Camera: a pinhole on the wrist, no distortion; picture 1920 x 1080 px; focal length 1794.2 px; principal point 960.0 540.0 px. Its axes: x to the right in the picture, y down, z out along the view. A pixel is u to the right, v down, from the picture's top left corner.
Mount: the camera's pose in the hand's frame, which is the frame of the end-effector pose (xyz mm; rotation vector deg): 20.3 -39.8 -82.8 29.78 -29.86 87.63
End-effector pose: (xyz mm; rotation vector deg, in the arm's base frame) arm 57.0 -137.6 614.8 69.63 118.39 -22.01
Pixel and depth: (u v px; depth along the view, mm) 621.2 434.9 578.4
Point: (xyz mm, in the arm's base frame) -243.7 -520.0 311.2
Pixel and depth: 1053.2 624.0 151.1
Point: -38.2 -217.2 564.2
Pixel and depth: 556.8 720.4 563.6
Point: -230.3 -568.4 389.9
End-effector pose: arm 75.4 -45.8 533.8 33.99 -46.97 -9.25
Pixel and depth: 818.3 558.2 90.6
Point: 109.5 -129.8 482.1
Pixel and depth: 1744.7 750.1 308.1
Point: -101.6 -247.7 583.3
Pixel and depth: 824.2 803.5 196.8
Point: 40.0 -213.8 466.5
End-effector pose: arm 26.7 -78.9 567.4 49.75 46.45 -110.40
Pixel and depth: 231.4 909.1 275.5
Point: -240.1 11.3 690.4
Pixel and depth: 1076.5 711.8 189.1
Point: -122.9 -75.9 635.3
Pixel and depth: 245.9 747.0 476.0
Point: -432.9 0.7 784.9
